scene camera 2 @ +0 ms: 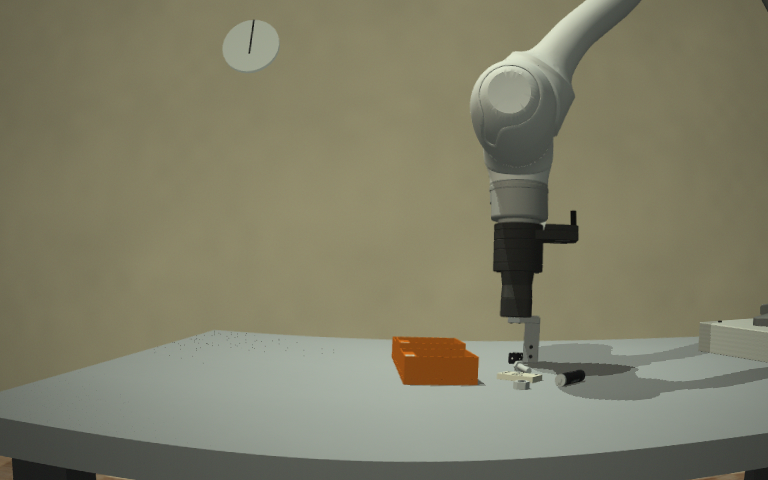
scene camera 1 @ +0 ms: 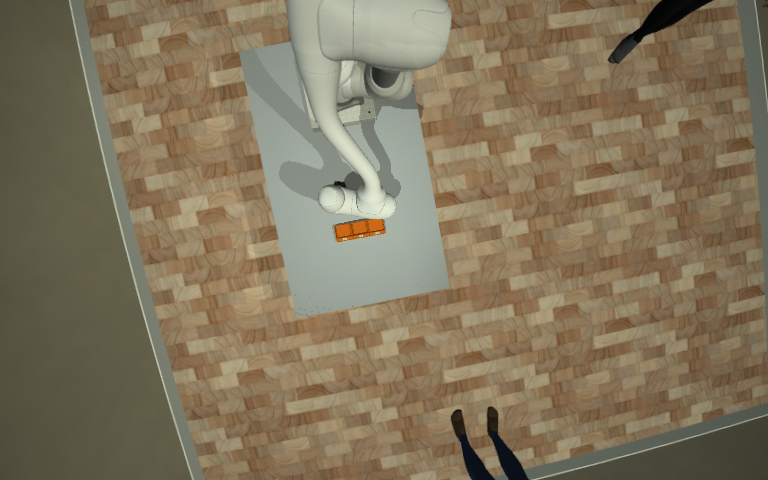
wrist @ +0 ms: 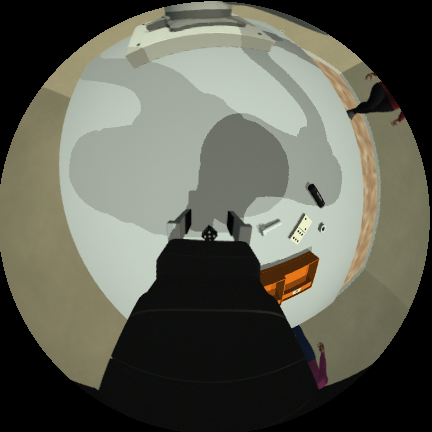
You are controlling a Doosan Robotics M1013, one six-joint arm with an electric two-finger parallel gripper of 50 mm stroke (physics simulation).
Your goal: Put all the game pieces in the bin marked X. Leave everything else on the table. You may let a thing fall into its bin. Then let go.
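Seen in the pictures: gripper, fingertip midpoint: (scene camera 2: pixel 529 360) (wrist: pixel 208 217); arm's base, origin of the base link: (scene camera 1: pixel 340 91).
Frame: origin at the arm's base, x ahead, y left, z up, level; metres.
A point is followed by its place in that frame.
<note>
My gripper (scene camera 2: pixel 531 357) @[x 0.492, y -0.182, z -0.048 m] (wrist: pixel 208 217) @[x 0.492, y -0.182, z -0.048 m] is open and empty, its fingertips low at the table. A small black die with white pips (scene camera 2: pixel 514 357) @[x 0.518, y -0.184, z -0.043 m] (wrist: pixel 209 233) @[x 0.509, y -0.189, z -0.037 m] lies at the gap, slightly toward the bins' side of the fingers and turned cornerwise in the wrist view. A cream domino with black pips (scene camera 2: pixel 502 375) @[x 0.596, y -0.056, z -0.048 m] (wrist: pixel 300 229) @[x 0.575, y -0.051, z -0.046 m] lies flat on the table, right of the gripper in the wrist view. The orange bins (scene camera 1: pixel 360 235) @[x 0.687, y -0.166, z -0.018 m] (scene camera 2: pixel 441 370) @[x 0.682, y -0.035, z -0.036 m] (wrist: pixel 290 265) @[x 0.630, y -0.087, z -0.036 m] stand in a joined row of three; their markings are too small to read. The gripper is hidden in scene camera 1.
A grey bolt (scene camera 2: pixel 522 367) @[x 0.546, y -0.101, z -0.046 m] (wrist: pixel 270 226) @[x 0.541, y -0.106, z -0.044 m] lies between gripper and domino in the wrist view. A small grey nut (scene camera 2: pixel 521 385) @[x 0.607, y 0.016, z -0.048 m] (wrist: pixel 322 227) @[x 0.601, y 0.008, z -0.045 m] and a black cylinder (scene camera 2: pixel 570 377) @[x 0.541, y 0.012, z -0.043 m] (wrist: pixel 316 195) @[x 0.530, y -0.005, z -0.040 m] lie near the domino. The robot's base (wrist: pixel 200 45) @[x 0.141, y -0.048, z -0.045 m] stands at the table's far end.
</note>
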